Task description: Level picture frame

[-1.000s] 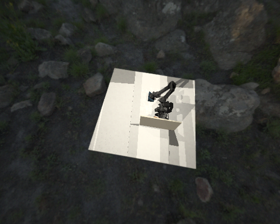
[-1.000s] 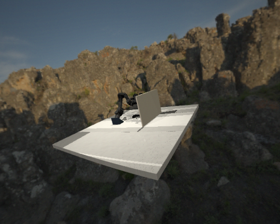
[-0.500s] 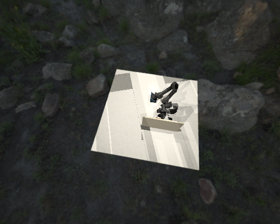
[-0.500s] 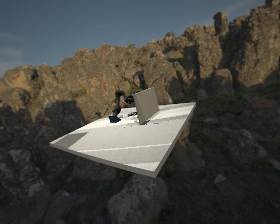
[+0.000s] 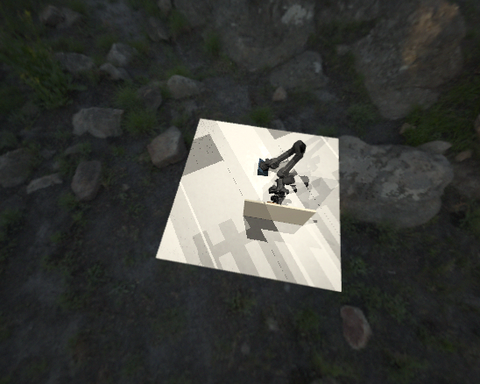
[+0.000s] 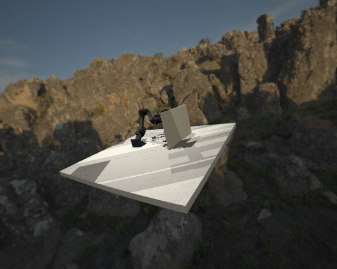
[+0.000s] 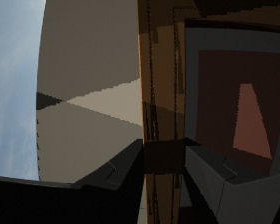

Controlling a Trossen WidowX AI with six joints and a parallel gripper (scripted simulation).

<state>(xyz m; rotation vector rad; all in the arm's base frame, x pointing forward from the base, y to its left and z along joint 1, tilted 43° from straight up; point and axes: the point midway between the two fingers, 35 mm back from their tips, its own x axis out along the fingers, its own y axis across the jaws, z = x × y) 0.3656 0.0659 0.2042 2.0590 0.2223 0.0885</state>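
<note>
My gripper tip is now 1 cm short of the brown wooden picture frame, 1 cm to the left of it and 5 cm above it. Also, from my gripper tip: wall panel: 2 cm ahead, 6 cm below.
</note>
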